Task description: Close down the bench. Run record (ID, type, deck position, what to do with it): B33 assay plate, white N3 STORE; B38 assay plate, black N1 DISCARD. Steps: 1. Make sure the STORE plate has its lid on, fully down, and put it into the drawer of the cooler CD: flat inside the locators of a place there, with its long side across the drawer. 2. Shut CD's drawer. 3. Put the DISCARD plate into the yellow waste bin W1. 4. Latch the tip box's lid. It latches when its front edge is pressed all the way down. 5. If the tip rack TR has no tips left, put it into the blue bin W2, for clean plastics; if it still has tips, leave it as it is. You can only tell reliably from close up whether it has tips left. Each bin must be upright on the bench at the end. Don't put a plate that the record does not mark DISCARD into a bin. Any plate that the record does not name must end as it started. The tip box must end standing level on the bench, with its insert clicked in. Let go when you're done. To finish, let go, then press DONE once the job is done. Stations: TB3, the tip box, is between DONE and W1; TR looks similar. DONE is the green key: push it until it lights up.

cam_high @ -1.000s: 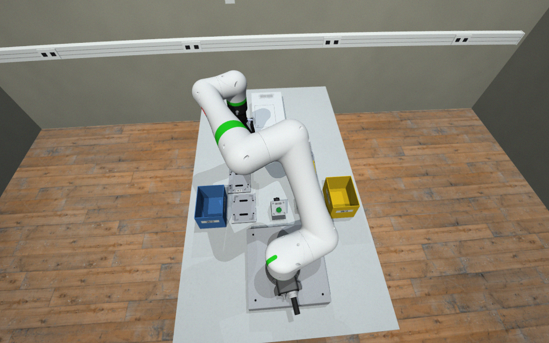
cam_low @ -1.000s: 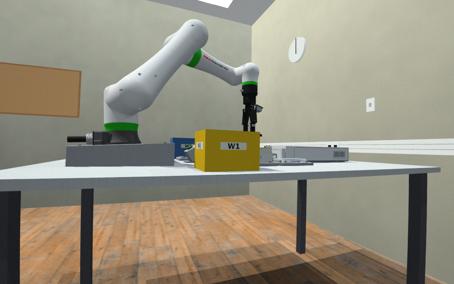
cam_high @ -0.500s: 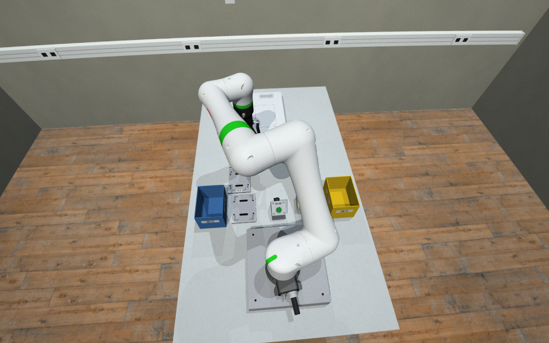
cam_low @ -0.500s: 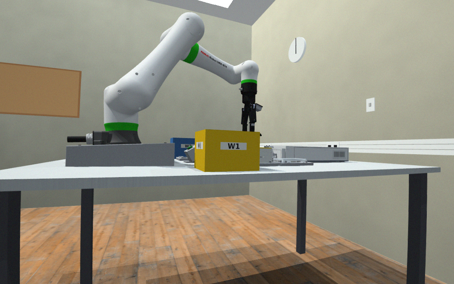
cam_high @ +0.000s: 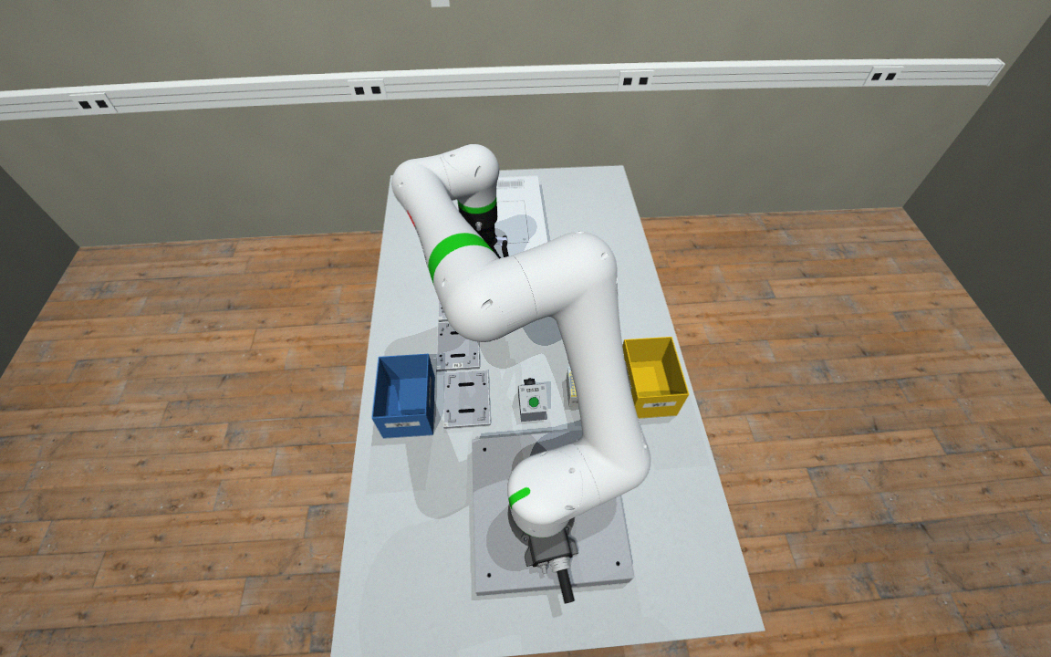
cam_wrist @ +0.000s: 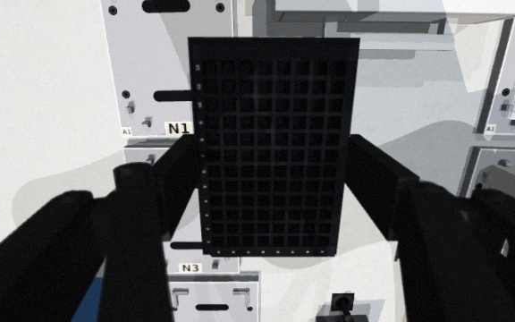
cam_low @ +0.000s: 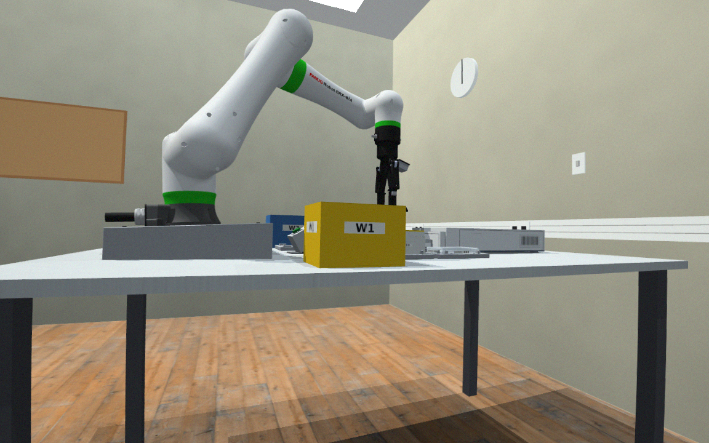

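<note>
The yellow bin W1 is 380 mm to the right of my hand, 350 mm behind it and 130 mm below it. From my hand the other things lie so: N1 label 150 mm below, 90 mm to the left; N1 nest 160 mm below, 80 mm to the left, 70 mm ahead; black assay plate 20 mm below.
</note>
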